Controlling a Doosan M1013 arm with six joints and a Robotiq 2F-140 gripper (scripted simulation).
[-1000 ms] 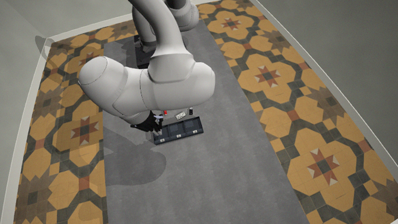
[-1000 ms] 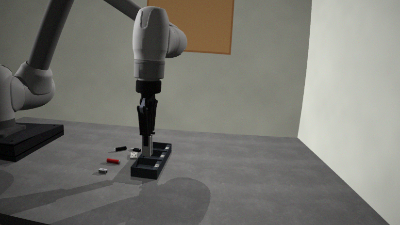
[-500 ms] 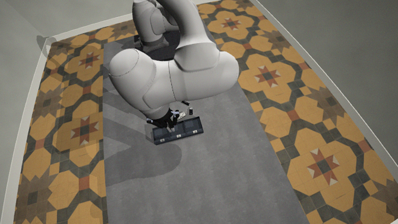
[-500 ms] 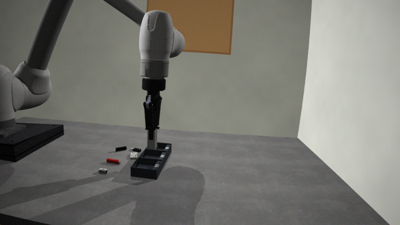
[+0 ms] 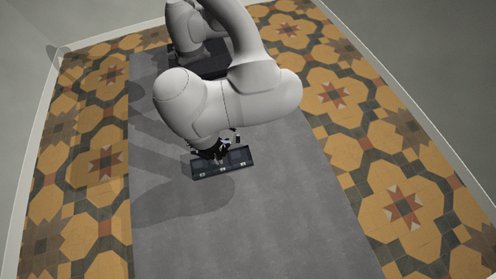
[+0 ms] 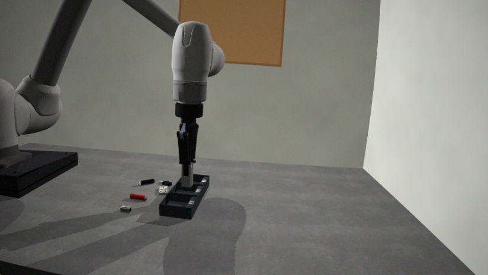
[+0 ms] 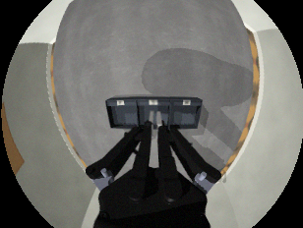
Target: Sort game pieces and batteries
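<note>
My gripper is now 60 mm above the black three-compartment bin. Also, from my hand: black battery: 130 mm behind, 110 mm to the left, 70 mm below; white domino: 70 mm behind, 50 mm to the left, 70 mm below; red battery: 140 mm behind, 20 mm to the right, 70 mm below.
</note>
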